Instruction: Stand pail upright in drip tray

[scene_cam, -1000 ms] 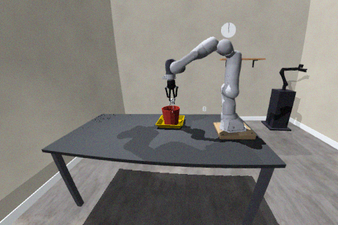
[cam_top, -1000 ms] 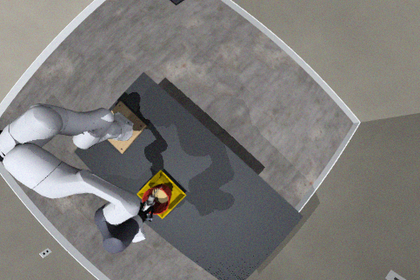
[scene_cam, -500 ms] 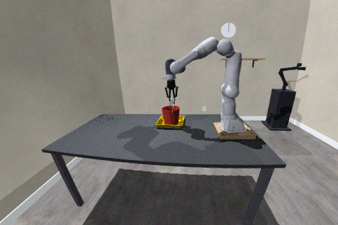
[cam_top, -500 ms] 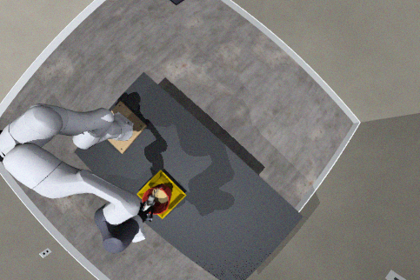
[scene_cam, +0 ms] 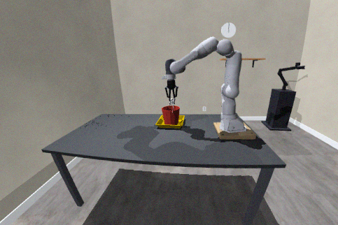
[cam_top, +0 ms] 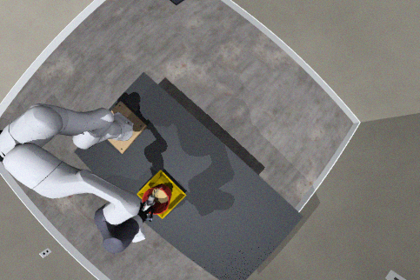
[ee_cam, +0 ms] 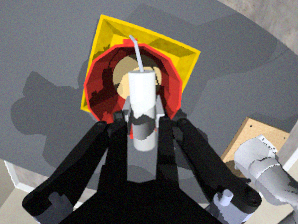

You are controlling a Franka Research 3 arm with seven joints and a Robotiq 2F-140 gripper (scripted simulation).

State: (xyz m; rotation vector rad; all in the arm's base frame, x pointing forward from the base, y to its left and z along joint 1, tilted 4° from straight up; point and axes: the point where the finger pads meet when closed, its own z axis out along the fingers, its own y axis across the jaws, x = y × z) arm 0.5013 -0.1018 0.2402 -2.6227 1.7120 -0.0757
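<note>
My gripper is now 30 mm above the pail wire handle and 10 mm short of it. Round my hand: red pail: 90 mm below, 10 mm ahead; yellow drip tray: 220 mm below, 20 mm ahead, 10 mm to the left.
</note>
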